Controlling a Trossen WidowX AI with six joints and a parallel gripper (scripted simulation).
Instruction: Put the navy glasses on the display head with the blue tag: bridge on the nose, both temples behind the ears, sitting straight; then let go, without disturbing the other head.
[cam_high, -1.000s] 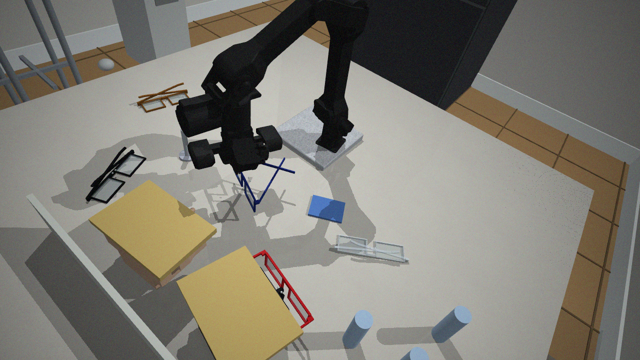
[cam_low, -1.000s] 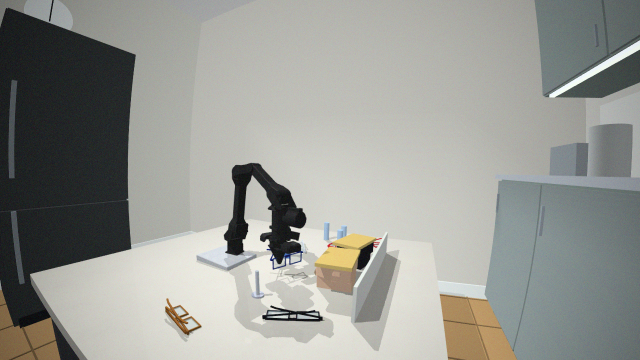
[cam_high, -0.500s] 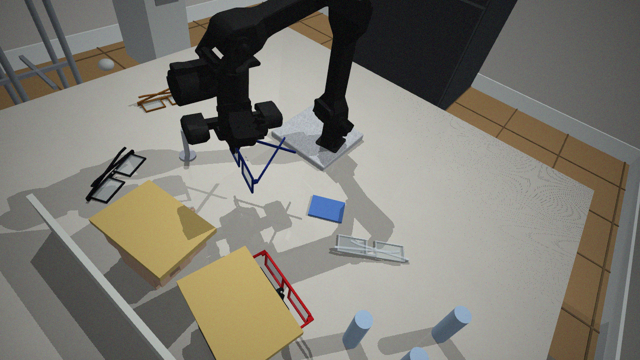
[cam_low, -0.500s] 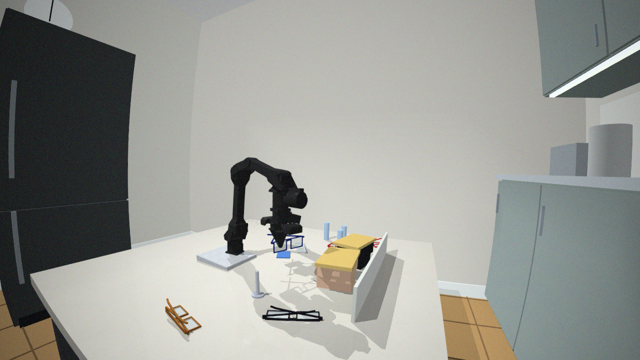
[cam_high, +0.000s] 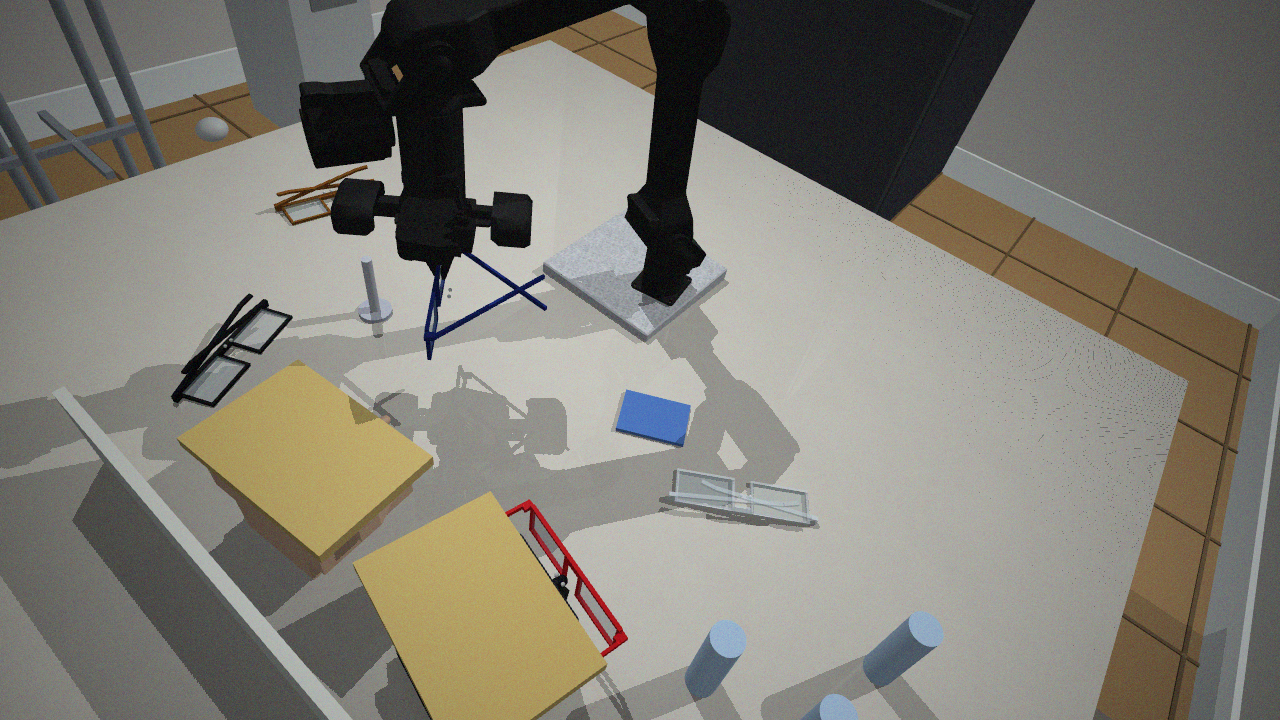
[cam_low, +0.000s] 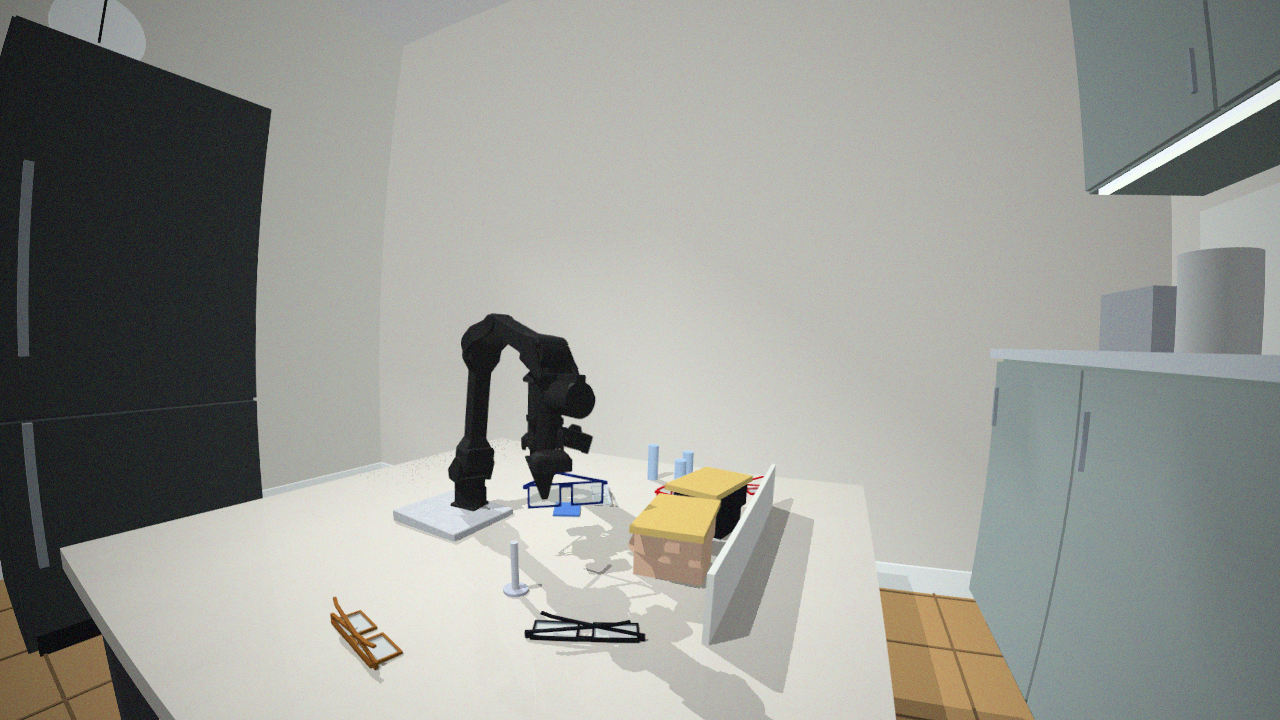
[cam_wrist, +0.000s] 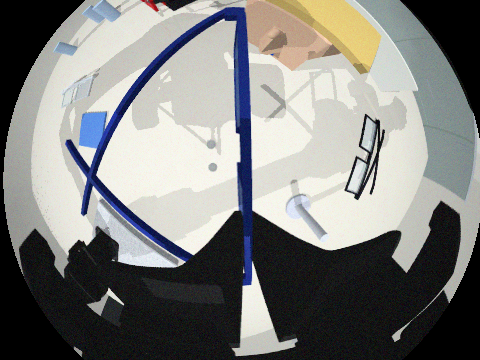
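The grey post stand lies 110 mm to the right of my gripper tip and 100 mm below it. From my gripper tip the other things lie so: white panel (360 mm ahead, 130 mm to the left, 70 mm below); blue card (260 mm to the left, 120 mm below, 60 mm behind); skin-coloured display head (200 mm ahead, 60 mm below, 50 mm to the left).
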